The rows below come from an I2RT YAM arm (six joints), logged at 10 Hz.
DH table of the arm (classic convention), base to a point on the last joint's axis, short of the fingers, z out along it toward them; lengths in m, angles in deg. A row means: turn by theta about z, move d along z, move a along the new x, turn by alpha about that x. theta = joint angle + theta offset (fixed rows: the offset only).
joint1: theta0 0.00  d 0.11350  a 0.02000  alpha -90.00
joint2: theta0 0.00  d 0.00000  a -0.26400  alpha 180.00
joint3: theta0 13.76  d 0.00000  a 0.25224  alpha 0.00
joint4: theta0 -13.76  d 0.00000  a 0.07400  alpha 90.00
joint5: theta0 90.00  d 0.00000  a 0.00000  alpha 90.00
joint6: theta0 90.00  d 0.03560  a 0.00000  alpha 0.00
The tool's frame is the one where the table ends.
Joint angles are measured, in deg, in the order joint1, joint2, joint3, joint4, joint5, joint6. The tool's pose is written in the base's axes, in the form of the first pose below.
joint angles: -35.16 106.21 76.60 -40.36 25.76 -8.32
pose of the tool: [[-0.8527 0.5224 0.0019 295.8], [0.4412 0.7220 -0.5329 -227.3], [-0.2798 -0.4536 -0.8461 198.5], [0 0 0 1]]
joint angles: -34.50 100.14 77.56 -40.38 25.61 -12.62
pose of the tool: [[-0.8633 0.4961 0.0930 291.2], [0.3543 0.7268 -0.5884 -218.8], [-0.3595 -0.4750 -0.8032 240.2], [0 0 0 1]]
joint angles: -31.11 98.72 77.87 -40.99 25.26 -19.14
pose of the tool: [[-0.9229 0.3568 0.1449 300.8], [0.2106 0.7826 -0.5859 -199.2], [-0.3225 -0.5102 -0.7973 249.7], [0 0 0 1]]
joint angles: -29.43 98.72 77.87 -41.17 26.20 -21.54
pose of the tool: [[-0.9435 0.2955 0.1497 305.9], [0.1541 0.7915 -0.5914 -190.6], [-0.2932 -0.5349 -0.7924 249.8], [0 0 0 1]]
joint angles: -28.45 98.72 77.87 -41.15 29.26 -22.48
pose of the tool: [[-0.9534 0.2736 0.1273 307.9], [0.1372 0.7686 -0.6249 -186.6], [-0.2688 -0.5783 -0.7703 250.6], [0 0 0 1]]
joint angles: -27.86 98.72 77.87 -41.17 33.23 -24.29
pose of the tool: [[-0.9659 0.2423 0.0909 308.3], [0.1214 0.7343 -0.6679 -185.0], [-0.2286 -0.6341 -0.7387 251.7], [0 0 0 1]]
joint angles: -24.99 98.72 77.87 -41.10 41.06 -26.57
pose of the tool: [[-0.9831 0.1775 0.0439 314.4], [0.0861 0.6613 -0.7451 -172.3], [-0.1613 -0.7288 -0.6655 254.3], [0 0 0 1]]
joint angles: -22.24 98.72 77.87 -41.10 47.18 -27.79
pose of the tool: [[-0.9915 0.1292 0.0182 320.1], [0.0630 0.5968 -0.7999 -159.1], [-0.1142 -0.7919 -0.5999 256.7], [0 0 0 1]]
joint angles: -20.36 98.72 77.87 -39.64 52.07 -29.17
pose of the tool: [[-0.9942 0.1071 0.0094 325.5], [0.0494 0.5328 -0.8448 -150.7], [-0.0955 -0.8395 -0.5350 259.9], [0 0 0 1]]
